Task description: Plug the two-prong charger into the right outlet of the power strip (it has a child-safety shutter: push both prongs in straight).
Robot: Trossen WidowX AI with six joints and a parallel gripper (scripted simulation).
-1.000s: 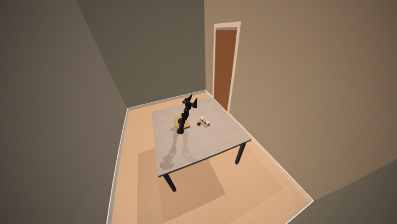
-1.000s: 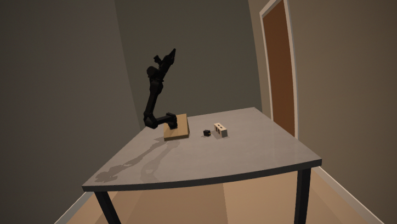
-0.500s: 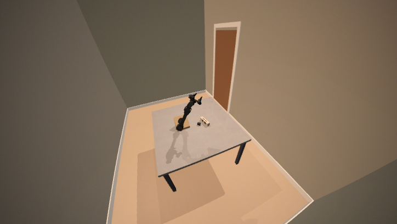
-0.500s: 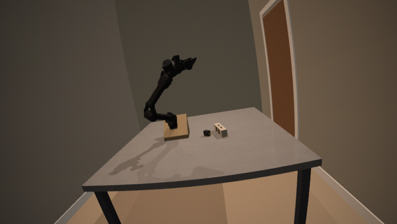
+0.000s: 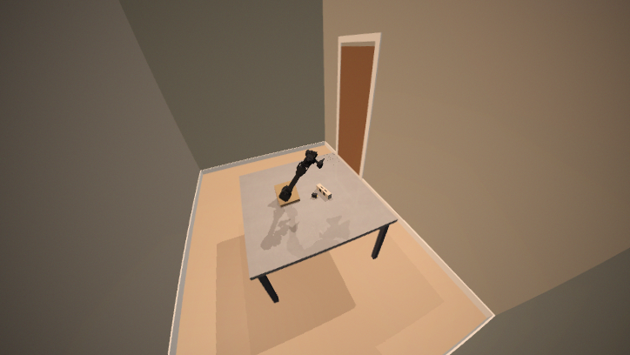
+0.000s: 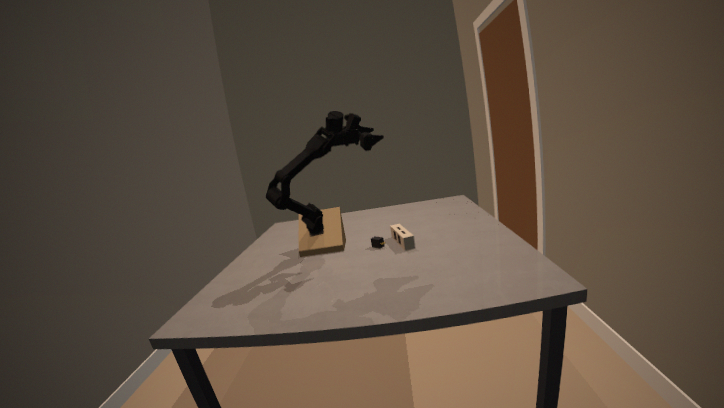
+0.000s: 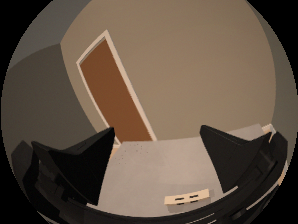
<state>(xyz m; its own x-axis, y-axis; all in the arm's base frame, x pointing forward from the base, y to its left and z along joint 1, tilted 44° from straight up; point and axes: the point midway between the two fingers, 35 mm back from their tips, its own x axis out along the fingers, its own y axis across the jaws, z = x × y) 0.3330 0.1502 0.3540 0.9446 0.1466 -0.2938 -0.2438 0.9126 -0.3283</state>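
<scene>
The charger is 60 mm behind my gripper tip, 10 mm to the left of it and 460 mm below it.
</scene>
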